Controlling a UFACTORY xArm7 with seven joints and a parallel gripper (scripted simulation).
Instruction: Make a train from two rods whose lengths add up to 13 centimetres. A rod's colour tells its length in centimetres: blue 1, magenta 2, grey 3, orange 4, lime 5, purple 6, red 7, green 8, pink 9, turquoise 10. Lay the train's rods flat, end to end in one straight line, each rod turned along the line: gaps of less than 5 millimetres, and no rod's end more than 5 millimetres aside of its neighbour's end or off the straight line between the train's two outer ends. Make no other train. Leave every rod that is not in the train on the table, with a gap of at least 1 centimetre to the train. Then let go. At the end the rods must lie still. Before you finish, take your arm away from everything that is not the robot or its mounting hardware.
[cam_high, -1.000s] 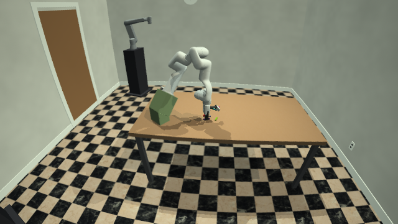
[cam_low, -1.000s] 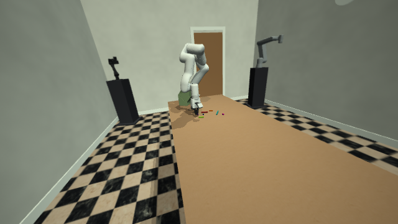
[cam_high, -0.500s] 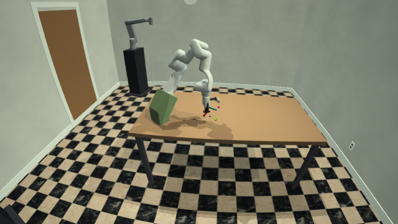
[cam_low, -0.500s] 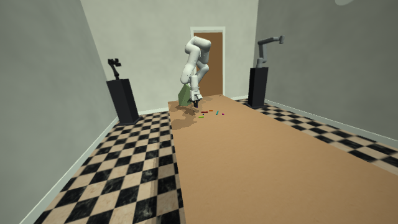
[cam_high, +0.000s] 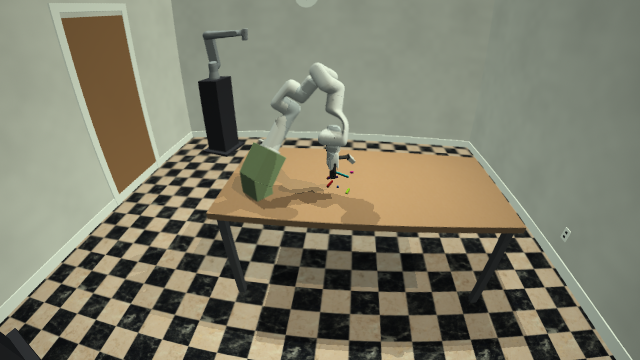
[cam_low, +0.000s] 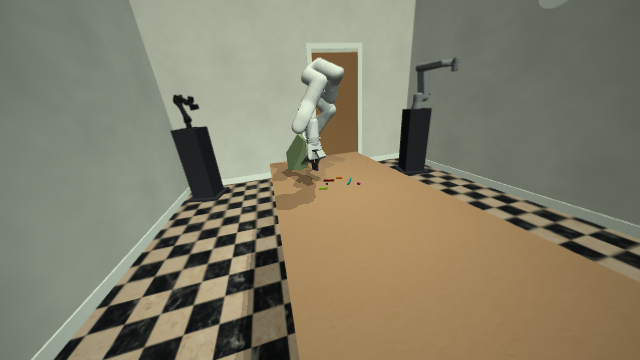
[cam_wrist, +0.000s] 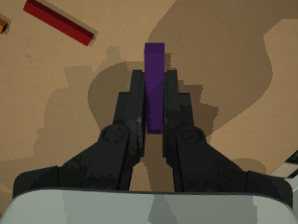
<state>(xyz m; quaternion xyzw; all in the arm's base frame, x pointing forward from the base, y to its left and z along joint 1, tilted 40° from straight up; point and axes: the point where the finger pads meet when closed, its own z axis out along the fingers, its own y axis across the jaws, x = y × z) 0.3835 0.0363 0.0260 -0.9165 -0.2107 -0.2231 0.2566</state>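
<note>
My gripper is now 10 mm past the turquoise rod, 210 mm to the right of it and 120 mm above it. From my hand the other things lie so: small blue rod (10 mm ahead, 70 mm to the left, 120 mm below); purple rod (20 mm below); lime rod (80 mm ahead, 40 mm to the left, 120 mm below).
</note>
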